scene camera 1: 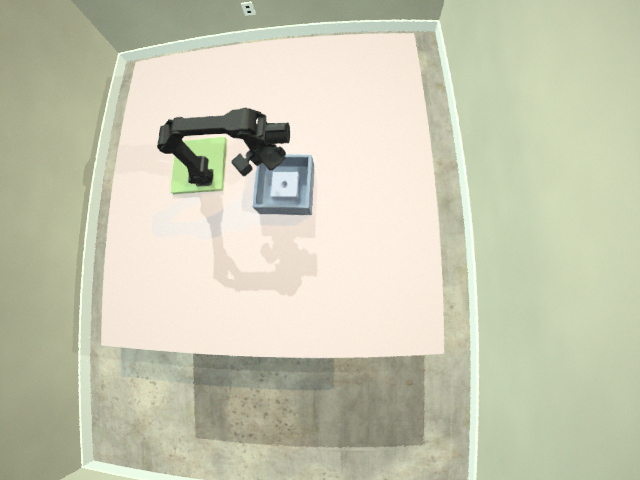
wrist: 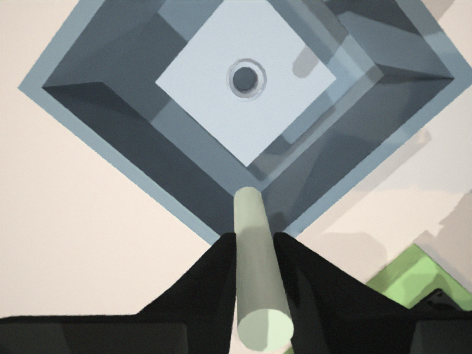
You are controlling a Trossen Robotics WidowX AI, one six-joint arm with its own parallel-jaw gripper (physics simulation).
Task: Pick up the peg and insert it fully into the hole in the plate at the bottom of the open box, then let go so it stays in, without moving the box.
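Frame: origin at the arm's base, x ahead, y left, z up, level; millimetres.
Seen in the pictures: gripper, between the fingertips: (wrist: 254,244); arm's base, origin of its link: (scene camera 1: 204,177).
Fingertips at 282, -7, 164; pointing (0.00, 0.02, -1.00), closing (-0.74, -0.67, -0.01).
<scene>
Offsets run from my fingertips to a thing's top centre, as dx, dy, dz. Level surfaces: height alone.
A pale grey-green round peg {-1, +1, +39} (wrist: 255,265) stands between the black fingers, its far end showing over the box's near inside corner. My gripper (scene camera 1: 256,159) (wrist: 254,244) is shut on the peg, above the box's back left corner in the scene view. The peg cannot be made out in the scene view. The blue-grey open box {+34, -39, -90} (scene camera 1: 282,210) (wrist: 145,181) holds a light square plate {+34, -39, -127} (scene camera 1: 277,191) (wrist: 205,82) at its bottom. The round hole (scene camera 1: 283,183) (wrist: 245,79) in the plate is empty. In the wrist view the peg's far end lies below the hole, apart from it.
The arm's base stands on a green square pad (scene camera 1: 217,167) (wrist: 410,272) left of the box. The pale pink table top {dz -188} (scene camera 1: 361,232) carries the arm's shadow in front of the box. The box walls rise around the plate on all sides.
</scene>
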